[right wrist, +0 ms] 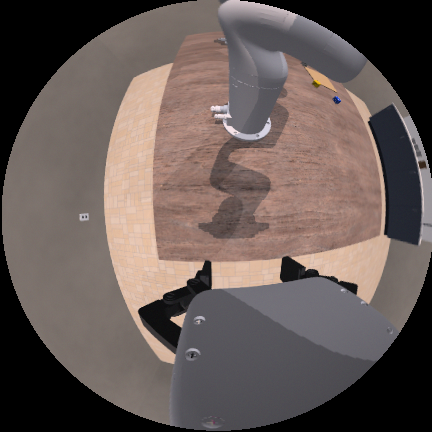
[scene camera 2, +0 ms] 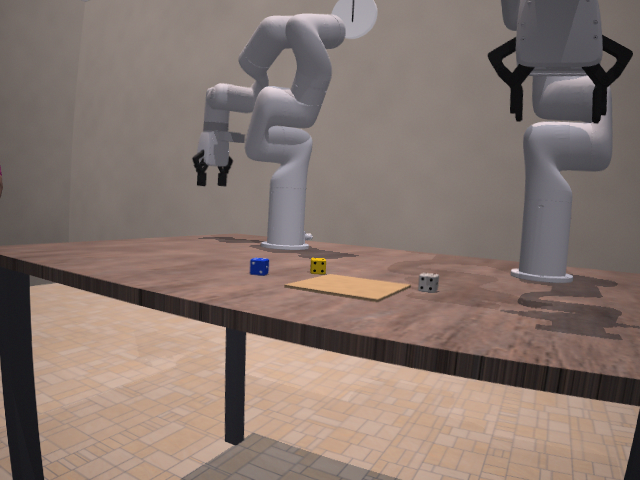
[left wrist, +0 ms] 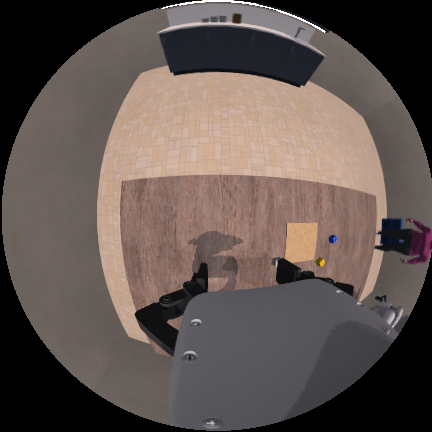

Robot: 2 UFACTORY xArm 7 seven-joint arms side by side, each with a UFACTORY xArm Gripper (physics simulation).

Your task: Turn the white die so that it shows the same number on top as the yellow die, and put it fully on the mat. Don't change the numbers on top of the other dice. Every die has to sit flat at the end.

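Places are measured from the left arm's base along level axes (x ahead, y left, z up), in metres.
Pixels of known places: left gripper, fingertip midpoint: (scene camera 2: 557, 120) (left wrist: 243, 272); right gripper, fingertip midpoint: (right wrist: 247, 270) (scene camera 2: 211, 185) (left wrist: 372, 302); left arm's base, origin of the base link: (scene camera 2: 541, 277); right arm's base, origin of the base link: (right wrist: 246, 121) (scene camera 2: 284, 247).
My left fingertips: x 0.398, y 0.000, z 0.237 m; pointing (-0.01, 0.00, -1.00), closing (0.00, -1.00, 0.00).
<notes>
For each thing: its top centre in the pictures, then the offset to it from my left fingertips.
- white die, middle of its top: (scene camera 2: 429, 274) (left wrist: 278, 263) 0.088 m back, 0.165 m right, 0.212 m down
- mat, middle of its top: (scene camera 2: 350, 284) (left wrist: 302, 242) (right wrist: 320, 78) 0.033 m back, 0.268 m right, 0.233 m down
- yellow die, middle of its top: (scene camera 2: 318, 258) (left wrist: 322, 262) (right wrist: 317, 81) 0.119 m back, 0.366 m right, 0.212 m down
- blue die, middle of its top: (scene camera 2: 259, 258) (left wrist: 334, 239) (right wrist: 337, 98) 0.034 m back, 0.429 m right, 0.212 m down
The white die (scene camera 2: 428, 283) (left wrist: 275, 261) sits flat on the table at the right of the mat (scene camera 2: 346, 286) (left wrist: 301, 242) (right wrist: 321, 79) in the scene view, off it; its side facing that camera shows dark pips. The yellow die (scene camera 2: 318, 266) (left wrist: 320, 262) (right wrist: 316, 83) sits flat behind the mat, with four pips on its front side. The blue die (scene camera 2: 259, 266) (left wrist: 333, 239) (right wrist: 337, 100) sits flat at the left. The top numbers are too small to read surely. My left gripper (scene camera 2: 558, 116) (left wrist: 243, 272) is open, high above the table. My right gripper (scene camera 2: 211, 180) (right wrist: 247, 270) is open, far from the dice.
The left arm's base (scene camera 2: 541, 274) stands on the table behind and right of the white die. The right arm's base (scene camera 2: 285, 245) stands behind the yellow die. The table's front edge (scene camera 2: 310, 326) runs in front of the mat. A person (left wrist: 420, 242) is beyond the table.
</notes>
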